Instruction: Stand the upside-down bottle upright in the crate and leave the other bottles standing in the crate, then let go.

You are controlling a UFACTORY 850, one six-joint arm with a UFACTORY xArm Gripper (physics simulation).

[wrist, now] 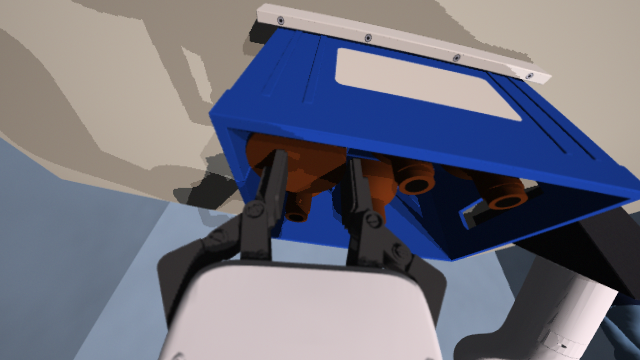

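Observation:
The upside-down brown bottle (320, 172) is at the left end of the blue crate (350, 107), its broad end toward the view and its upper part hidden by the crate's rim. My gripper (316, 166) is partly closed, shut on this bottle. The left finger lies across its broad part and the right finger is at its right edge; the contact faces are hidden. A bottle neck (297, 217) shows just below. Another bottle (385, 180) stands partly behind the right finger. Two more bottles, one with its open mouth (417, 185) near the middle and one (506, 192) at the right, stand neck up.
A pale bar with screws (412, 48) runs along the crate's far side. The crate's rim and walls are close around the fingers. A black part and a pale cylinder (565, 300) are at the lower right, beyond the crate.

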